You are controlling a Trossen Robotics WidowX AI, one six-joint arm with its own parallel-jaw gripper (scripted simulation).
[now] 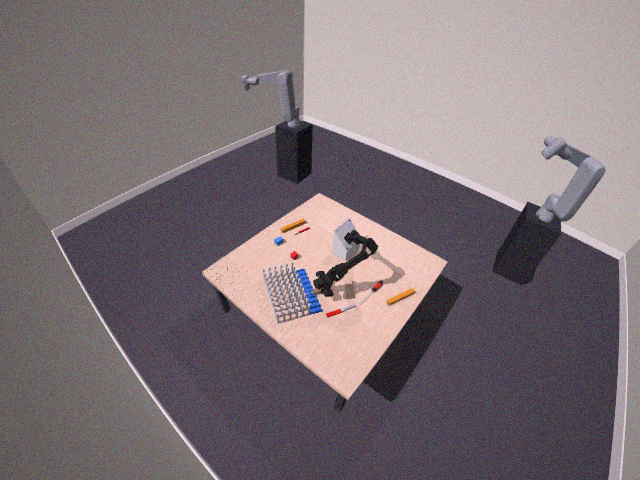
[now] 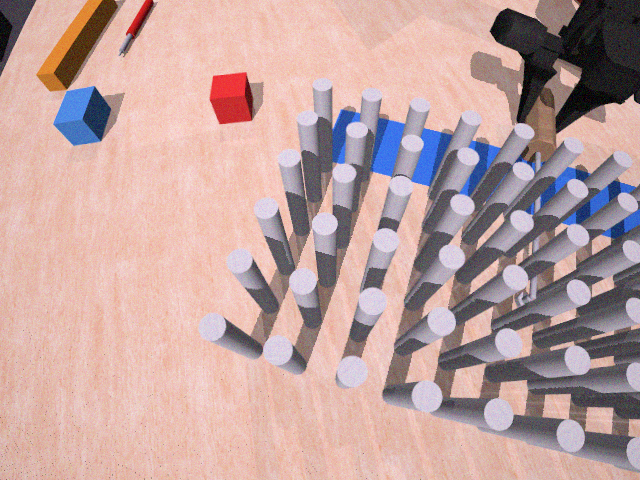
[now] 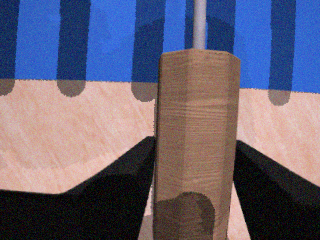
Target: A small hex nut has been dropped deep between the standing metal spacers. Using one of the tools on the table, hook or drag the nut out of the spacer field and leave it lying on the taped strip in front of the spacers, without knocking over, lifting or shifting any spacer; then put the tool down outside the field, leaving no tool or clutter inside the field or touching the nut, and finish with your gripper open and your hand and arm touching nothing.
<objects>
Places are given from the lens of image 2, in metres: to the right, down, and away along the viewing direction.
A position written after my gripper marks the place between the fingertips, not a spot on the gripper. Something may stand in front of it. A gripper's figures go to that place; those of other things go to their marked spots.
my gripper [image 2: 534, 128]: 0.25, -0.13, 0.36
red cube [image 2: 231, 97]: -0.10, -0.16, 0.36
blue cube [image 2: 82, 118]: -0.28, -0.14, 0.36
The marked spots on the red cube and the blue cube are 0.18 m apart.
</objects>
